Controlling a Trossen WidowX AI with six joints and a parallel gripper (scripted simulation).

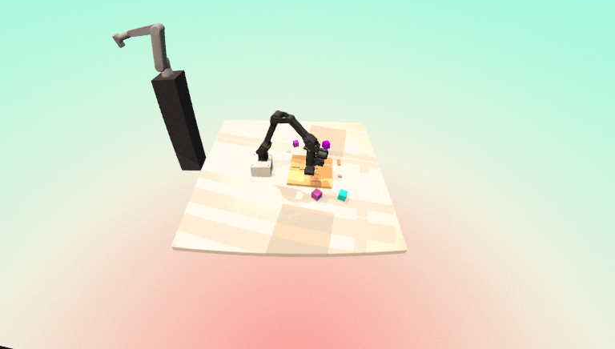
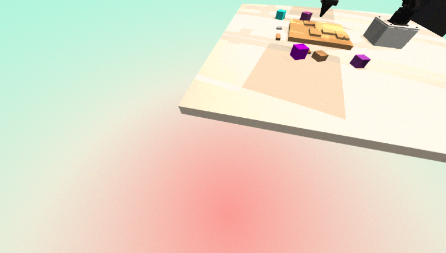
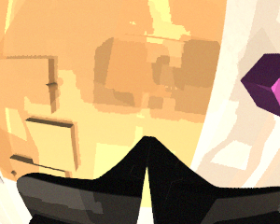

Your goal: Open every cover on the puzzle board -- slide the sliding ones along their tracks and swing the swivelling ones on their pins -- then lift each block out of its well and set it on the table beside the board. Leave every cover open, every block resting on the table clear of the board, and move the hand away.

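Right now the magenta block is 150 mm to the right of my gripper tip, 40 mm below it and 40 mm ahead of it. Round my gripper tip: small grey piece (220 mm ahead, 60 mm below, 40 mm to the left); small orange piece (230 mm ahead, 180 mm to the left, 60 mm below); cyan block (200 mm ahead, 160 mm to the right, 40 mm below).
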